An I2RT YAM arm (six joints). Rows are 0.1 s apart.
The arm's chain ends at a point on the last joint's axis. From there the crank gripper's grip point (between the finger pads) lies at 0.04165 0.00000 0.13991 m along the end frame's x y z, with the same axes.
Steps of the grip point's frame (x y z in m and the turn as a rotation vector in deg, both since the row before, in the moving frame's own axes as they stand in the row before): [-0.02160 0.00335 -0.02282 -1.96 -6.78 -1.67]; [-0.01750 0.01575 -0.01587 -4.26 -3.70 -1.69]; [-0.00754 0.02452 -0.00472 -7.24 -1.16 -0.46]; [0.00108 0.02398 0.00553 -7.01 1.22 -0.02]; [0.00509 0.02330 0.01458 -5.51 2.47 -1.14]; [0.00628 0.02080 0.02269 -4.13 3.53 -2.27]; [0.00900 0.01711 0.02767 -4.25 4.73 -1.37]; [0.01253 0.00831 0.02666 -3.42 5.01 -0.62]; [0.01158 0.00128 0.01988 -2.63 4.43 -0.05]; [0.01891 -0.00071 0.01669 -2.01 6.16 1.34]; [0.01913 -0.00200 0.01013 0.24 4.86 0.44]
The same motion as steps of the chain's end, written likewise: [-0.00485 -0.00054 -0.02670 -1.96 -6.78 -1.67]; [-0.00853 0.00636 -0.01792 -4.26 -3.70 -1.69]; [-0.00478 0.00716 -0.00444 -7.24 -1.16 -0.46]; [-0.00189 0.00698 0.00749 -7.01 1.22 -0.02]; [-0.00102 0.01084 0.01711 -5.51 2.47 -1.14]; [-0.00241 0.01264 0.02582 -4.13 3.53 -2.27]; [-0.00250 0.00801 0.03192 -4.25 4.73 -1.37]; [0.00044 0.00060 0.03106 -3.42 5.01 -0.62]; [0.00090 -0.00502 0.02366 -2.63 4.43 -0.05]; [0.00421 -0.00668 0.02207 -2.01 6.16 1.34]; [0.00743 -0.00179 0.01416 0.24 4.86 0.44]
